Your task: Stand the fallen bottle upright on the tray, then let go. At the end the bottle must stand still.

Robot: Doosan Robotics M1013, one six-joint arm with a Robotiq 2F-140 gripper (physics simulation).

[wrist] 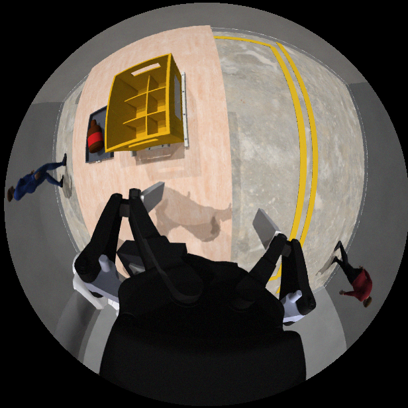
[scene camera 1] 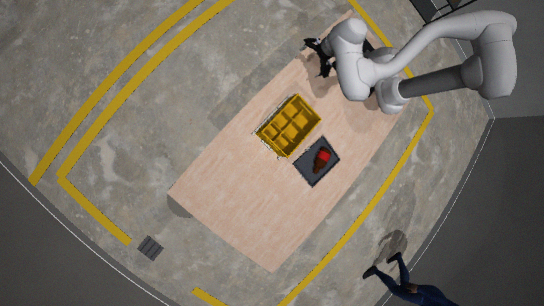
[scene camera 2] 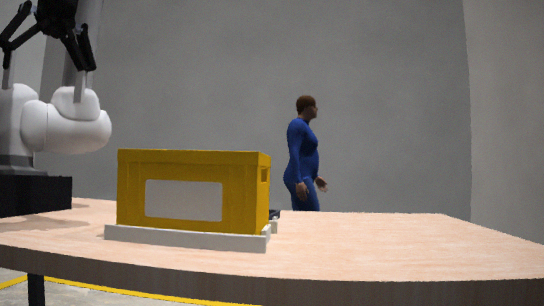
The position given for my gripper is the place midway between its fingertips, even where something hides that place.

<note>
In view: my gripper (scene camera 2: 45, 96), a dark grey tray (scene camera 1: 304, 164) and a yellow crate (scene camera 2: 227, 192).
The yellow crate shows as well in the wrist view (wrist: 145, 109) and in scene camera 1 (scene camera 1: 288, 127). My gripper is seen too in the wrist view (wrist: 210, 203).
</note>
